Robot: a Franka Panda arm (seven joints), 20 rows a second.
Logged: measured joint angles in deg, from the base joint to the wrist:
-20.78, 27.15, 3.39, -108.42, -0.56, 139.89, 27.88
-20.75, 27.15, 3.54, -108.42, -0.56, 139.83, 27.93
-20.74, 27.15, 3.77, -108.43, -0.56, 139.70, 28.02
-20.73, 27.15, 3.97, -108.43, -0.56, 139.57, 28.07
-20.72, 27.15, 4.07, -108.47, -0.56, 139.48, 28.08
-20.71, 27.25, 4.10, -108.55, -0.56, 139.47, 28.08
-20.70, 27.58, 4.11, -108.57, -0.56, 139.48, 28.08
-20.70, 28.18, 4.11, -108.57, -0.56, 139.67, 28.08
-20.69, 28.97, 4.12, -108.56, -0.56, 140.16, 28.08
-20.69, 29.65, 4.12, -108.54, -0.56, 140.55, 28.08
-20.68, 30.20, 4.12, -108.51, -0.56, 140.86, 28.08
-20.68, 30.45, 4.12, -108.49, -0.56, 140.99, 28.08
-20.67, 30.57, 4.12, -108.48, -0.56, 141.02, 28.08
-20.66, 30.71, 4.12, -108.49, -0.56, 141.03, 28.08
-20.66, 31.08, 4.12, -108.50, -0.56, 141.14, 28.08
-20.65, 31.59, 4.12, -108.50, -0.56, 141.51, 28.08
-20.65, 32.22, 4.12, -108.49, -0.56, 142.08, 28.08
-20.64, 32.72, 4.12, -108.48, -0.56, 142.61, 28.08
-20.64, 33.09, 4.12, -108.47, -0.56, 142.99, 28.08
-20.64, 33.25, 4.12, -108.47, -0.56, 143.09, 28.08
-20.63, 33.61, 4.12, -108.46, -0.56, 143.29, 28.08
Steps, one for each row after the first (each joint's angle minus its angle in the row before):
0.03, 0.00, 0.15, 0.00, 0.00, -0.06, 0.05
0.01, 0.00, 0.23, -0.01, 0.00, -0.13, 0.09
0.01, 0.00, 0.20, 0.00, 0.00, -0.13, 0.05
0.01, 0.00, 0.10, -0.04, 0.00, -0.09, 0.01
0.01, 0.10, 0.03, -0.08, 0.00, -0.01, 0.00
0.01, 0.33, 0.01, -0.02, 0.00, 0.01, 0.00
0.00, 0.60, 0.00, 0.00, 0.00, 0.19, 0.00
0.01, 0.79, 0.01, 0.01, 0.00, 0.49, 0.00
0.00, 0.68, 0.00, 0.02, 0.00, 0.39, 0.00
0.01, 0.55, 0.00, 0.03, 0.00, 0.31, 0.00
0.00, 0.25, 0.00, 0.02, 0.00, 0.13, 0.00
0.01, 0.12, 0.00, 0.01, 0.00, 0.03, 0.00
0.01, 0.14, 0.00, -0.01, 0.00, 0.01, 0.00
0.00, 0.37, 0.00, -0.01, 0.00, 0.11, 0.00
0.01, 0.51, 0.00, 0.00, 0.00, 0.37, 0.00
0.00, 0.63, 0.00, 0.01, 0.00, 0.57, 0.00
0.01, 0.50, 0.00, 0.01, 0.00, 0.53, 0.00
0.00, 0.37, 0.00, 0.01, 0.00, 0.38, 0.00
0.00, 0.16, 0.00, 0.00, 0.00, 0.10, 0.00
0.01, 0.36, 0.00, 0.01, 0.00, 0.20, 0.00

